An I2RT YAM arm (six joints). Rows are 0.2 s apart.
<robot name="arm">
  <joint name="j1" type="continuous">
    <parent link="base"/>
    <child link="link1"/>
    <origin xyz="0 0 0.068"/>
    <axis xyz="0 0 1"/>
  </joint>
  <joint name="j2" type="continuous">
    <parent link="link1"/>
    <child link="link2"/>
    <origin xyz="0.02 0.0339 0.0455"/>
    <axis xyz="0 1 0"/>
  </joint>
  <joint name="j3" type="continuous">
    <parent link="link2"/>
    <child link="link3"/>
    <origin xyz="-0.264 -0.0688 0"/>
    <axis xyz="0 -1 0"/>
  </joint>
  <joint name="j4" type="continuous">
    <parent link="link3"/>
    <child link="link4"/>
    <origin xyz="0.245 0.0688 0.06"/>
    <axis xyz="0 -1 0"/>
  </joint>
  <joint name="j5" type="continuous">
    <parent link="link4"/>
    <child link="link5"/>
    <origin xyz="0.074 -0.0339 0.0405"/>
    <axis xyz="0 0 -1"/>
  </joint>
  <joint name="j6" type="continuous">
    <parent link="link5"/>
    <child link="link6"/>
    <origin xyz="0.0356 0 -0.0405"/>
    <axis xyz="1 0 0"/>
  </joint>
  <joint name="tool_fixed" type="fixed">
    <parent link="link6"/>
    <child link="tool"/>
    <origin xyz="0 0 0" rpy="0 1.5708 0"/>
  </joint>
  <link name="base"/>
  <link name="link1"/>
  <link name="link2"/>
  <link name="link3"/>
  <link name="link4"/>
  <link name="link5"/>
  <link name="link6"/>
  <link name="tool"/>
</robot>
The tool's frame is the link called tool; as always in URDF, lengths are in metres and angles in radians. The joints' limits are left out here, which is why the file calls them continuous.
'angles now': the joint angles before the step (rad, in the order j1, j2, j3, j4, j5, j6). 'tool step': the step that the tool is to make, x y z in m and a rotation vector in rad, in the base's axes. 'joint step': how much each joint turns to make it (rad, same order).
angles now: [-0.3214 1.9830 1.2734 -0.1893 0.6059 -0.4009]
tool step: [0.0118 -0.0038 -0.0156 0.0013 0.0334 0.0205]
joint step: [-0.0001 0.0715 0.0434 0.0111 -0.0053 -0.0267]
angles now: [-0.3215 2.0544 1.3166 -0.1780 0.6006 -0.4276]
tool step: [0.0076 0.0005 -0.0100 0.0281 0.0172 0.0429]
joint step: [0.0038 0.0408 0.0257 0.0019 -0.0405 -0.0219]
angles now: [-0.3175 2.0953 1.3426 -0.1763 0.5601 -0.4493]
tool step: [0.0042 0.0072 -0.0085 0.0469 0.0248 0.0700]
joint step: [0.0143 0.0211 0.0063 -0.0096 -0.0628 -0.0269]
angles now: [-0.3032 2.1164 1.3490 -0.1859 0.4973 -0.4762]
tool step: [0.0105 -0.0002 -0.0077 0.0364 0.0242 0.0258]
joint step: [0.0041 0.0512 0.0605 -0.0420 -0.0350 -0.0026]
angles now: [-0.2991 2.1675 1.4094 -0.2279 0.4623 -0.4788]
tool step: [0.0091 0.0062 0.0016 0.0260 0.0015 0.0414]
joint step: [0.0166 0.0186 0.0419 -0.0287 -0.0341 -0.0081]
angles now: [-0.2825 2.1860 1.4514 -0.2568 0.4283 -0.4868]
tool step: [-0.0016 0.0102 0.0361 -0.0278 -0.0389 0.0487]
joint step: [0.0207 -0.0877 0.0003 -0.0284 -0.0027 -0.0355]
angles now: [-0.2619 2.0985 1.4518 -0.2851 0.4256 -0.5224]
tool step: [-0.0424 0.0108 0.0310 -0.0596 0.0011 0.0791]
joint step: [-0.0017 -0.2104 -0.1914 0.0402 -0.0047 -0.1089]
